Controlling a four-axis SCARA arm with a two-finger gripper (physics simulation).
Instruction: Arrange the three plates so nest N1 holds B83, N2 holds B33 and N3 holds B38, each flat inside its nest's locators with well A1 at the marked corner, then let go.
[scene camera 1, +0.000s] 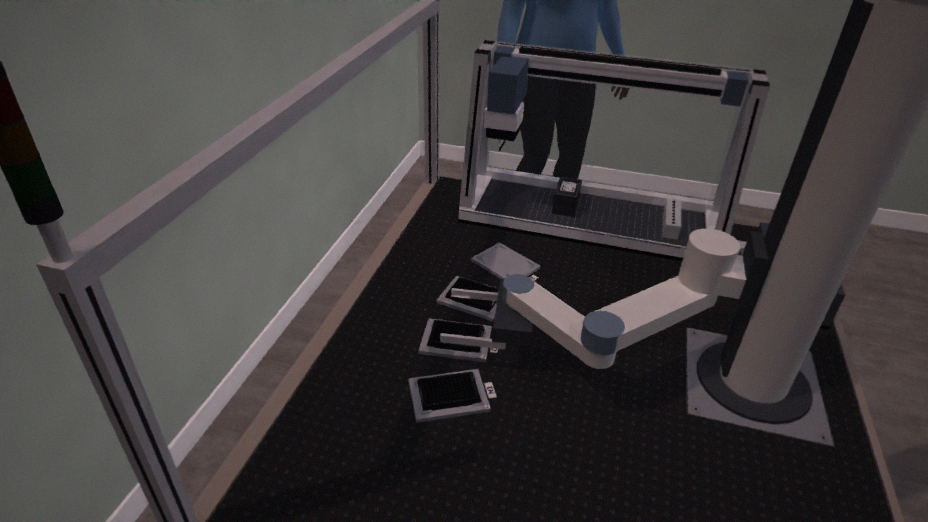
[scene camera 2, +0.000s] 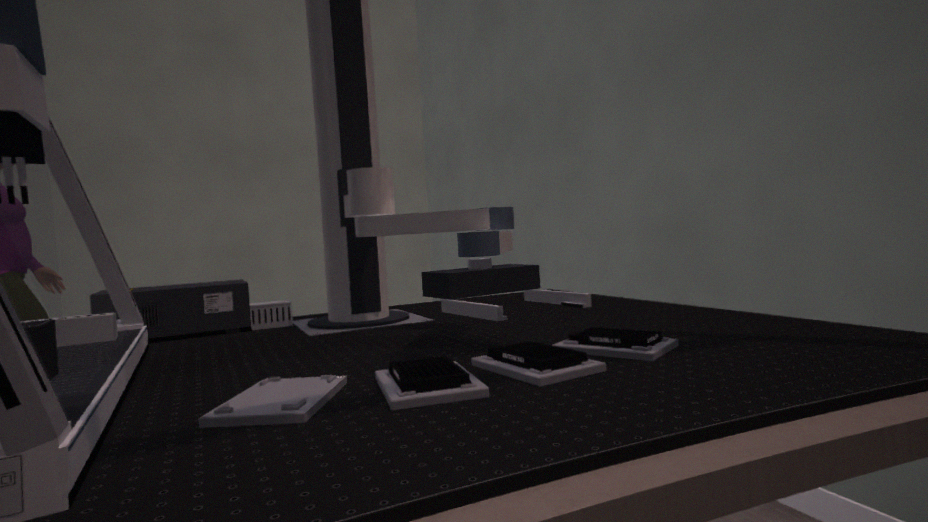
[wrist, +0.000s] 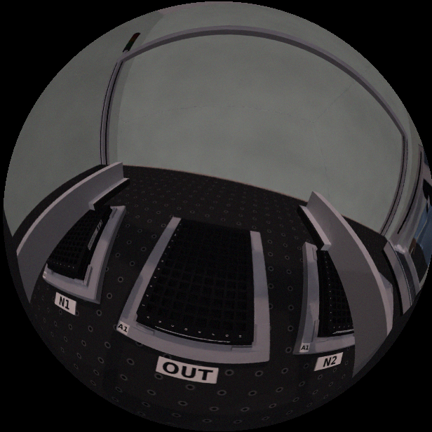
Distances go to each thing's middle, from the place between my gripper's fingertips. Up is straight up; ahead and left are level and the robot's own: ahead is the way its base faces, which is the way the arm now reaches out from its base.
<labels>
The out nest (scene camera 2: 519, 373) lies 90 mm below my hand, 20 mm behind it and 10 mm to the right of it. Also, from my hand: nest N3 (scene camera 2: 258, 405): 360 mm to the right, 90 mm below, 70 mm behind; nest N2 (scene camera 2: 387, 384): 180 mm to the right, 90 mm below, 20 mm behind; nest N1 (scene camera 1: 415, 395): 170 mm to the left, 90 mm below, 60 mm behind.
</labels>
